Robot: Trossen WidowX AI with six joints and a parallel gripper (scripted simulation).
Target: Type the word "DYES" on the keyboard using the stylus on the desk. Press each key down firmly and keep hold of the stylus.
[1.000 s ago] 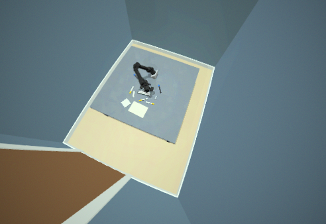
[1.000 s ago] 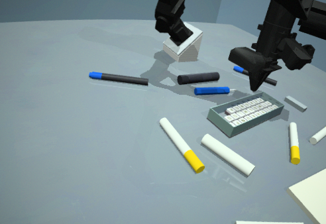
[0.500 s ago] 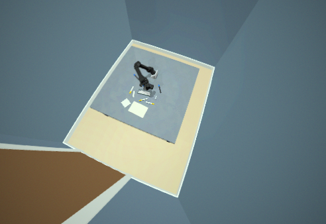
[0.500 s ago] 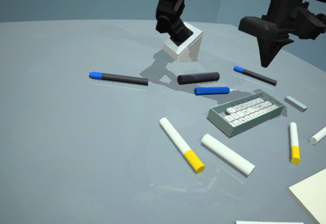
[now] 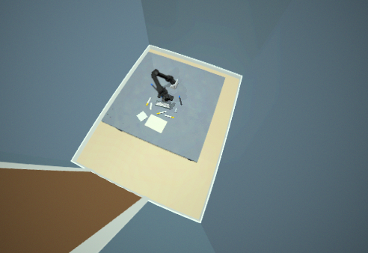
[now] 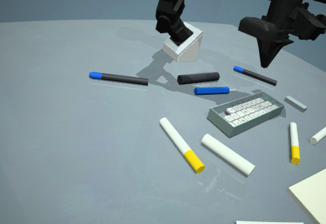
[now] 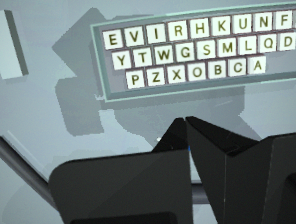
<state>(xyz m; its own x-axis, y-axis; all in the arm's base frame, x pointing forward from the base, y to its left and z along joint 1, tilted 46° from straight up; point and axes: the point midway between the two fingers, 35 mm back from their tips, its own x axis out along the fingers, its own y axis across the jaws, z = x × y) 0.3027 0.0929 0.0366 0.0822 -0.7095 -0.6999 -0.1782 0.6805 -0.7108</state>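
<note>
Right now my gripper tip is 6 cm past the blue stylus, 3 cm to the left of it and 9 cm above it. The rest, counted from my gripper tip: stylus tip 6 cm behind, 9 cm below; then dark cylinder 12 cm behind, 7 cm to the right, 9 cm below; then keyboard 3 cm ahead, 3 cm to the right, 9 cm below.
</note>
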